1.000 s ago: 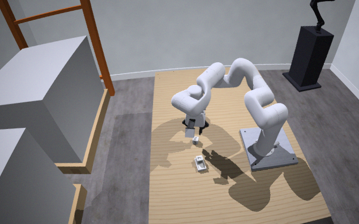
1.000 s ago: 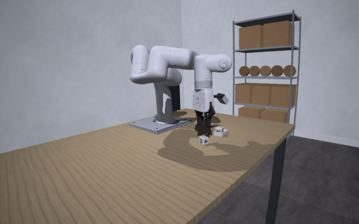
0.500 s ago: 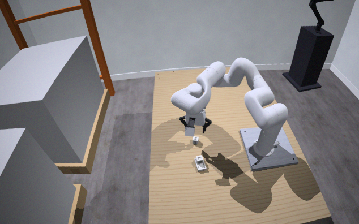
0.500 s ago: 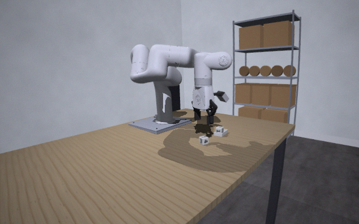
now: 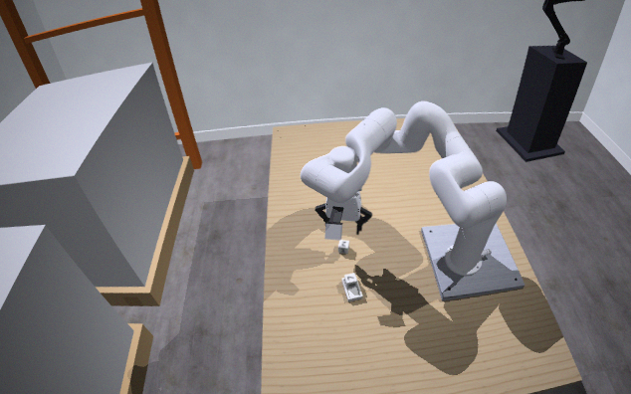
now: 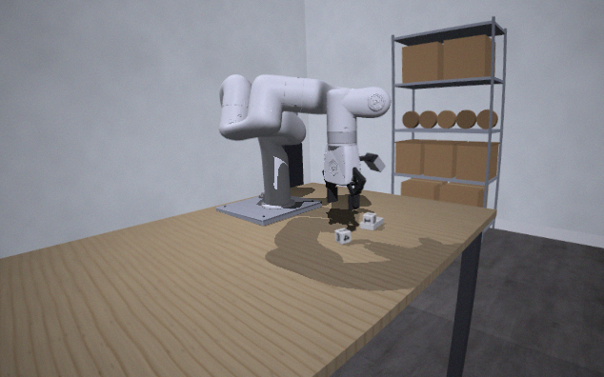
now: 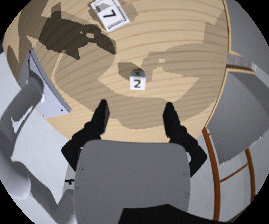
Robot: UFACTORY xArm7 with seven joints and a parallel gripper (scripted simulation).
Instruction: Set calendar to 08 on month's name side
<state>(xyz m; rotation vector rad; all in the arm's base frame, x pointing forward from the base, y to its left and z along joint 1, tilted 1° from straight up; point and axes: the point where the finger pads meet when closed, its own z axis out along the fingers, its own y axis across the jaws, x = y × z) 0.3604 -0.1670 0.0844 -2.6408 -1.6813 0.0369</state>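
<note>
Right now my hand is 100 mm above the white digit cube. Round my hand: white tray (160 mm to the left, 100 mm below, 20 mm ahead).
</note>
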